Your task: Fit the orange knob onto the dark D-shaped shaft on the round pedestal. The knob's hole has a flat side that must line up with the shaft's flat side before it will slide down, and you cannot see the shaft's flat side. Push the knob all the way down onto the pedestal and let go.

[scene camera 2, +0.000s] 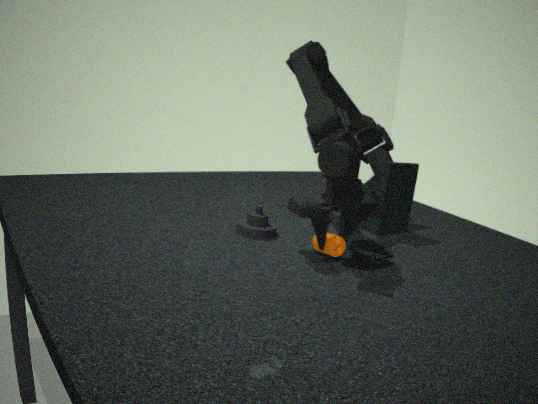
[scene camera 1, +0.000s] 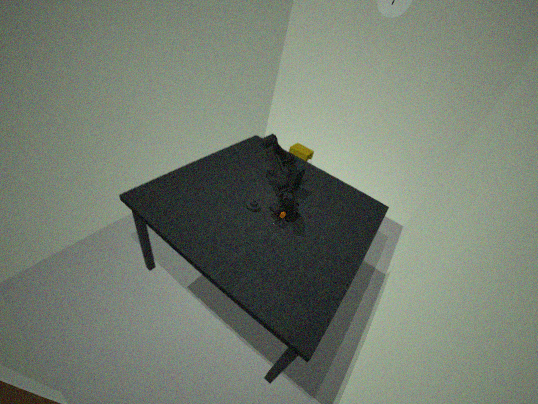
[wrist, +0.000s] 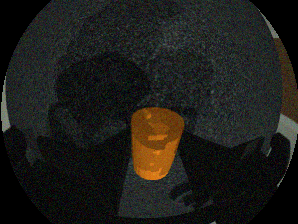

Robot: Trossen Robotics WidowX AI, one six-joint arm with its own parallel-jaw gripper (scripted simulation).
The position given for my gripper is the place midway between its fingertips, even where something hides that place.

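Through scene camera 2 I see my gripper (scene camera 2: 330,249). The wrist view shows me the gripper (wrist: 154,133) as well, and there I also see an orange knob (wrist: 156,132).
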